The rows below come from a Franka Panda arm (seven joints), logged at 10 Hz.
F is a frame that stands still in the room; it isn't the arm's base.
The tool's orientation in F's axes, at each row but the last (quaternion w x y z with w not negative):
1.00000, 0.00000, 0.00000, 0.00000
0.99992, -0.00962, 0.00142, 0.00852
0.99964, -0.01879, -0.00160, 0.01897
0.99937, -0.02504, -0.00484, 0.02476
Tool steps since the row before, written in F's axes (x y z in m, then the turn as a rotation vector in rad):
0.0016, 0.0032, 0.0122, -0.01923, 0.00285, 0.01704
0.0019, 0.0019, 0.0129, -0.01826, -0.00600, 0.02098
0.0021, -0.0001, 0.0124, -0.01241, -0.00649, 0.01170
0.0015, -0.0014, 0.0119, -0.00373, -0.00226, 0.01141
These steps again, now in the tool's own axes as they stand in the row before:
0.0016, 0.0032, 0.0122, -0.01923, 0.00285, 0.01704
0.0019, 0.0016, 0.0129, -0.01842, -0.00609, 0.02081
0.0021, -0.0006, 0.0124, -0.01262, -0.00645, 0.01150
0.0015, -0.0021, 0.0118, -0.00374, -0.00264, 0.01132

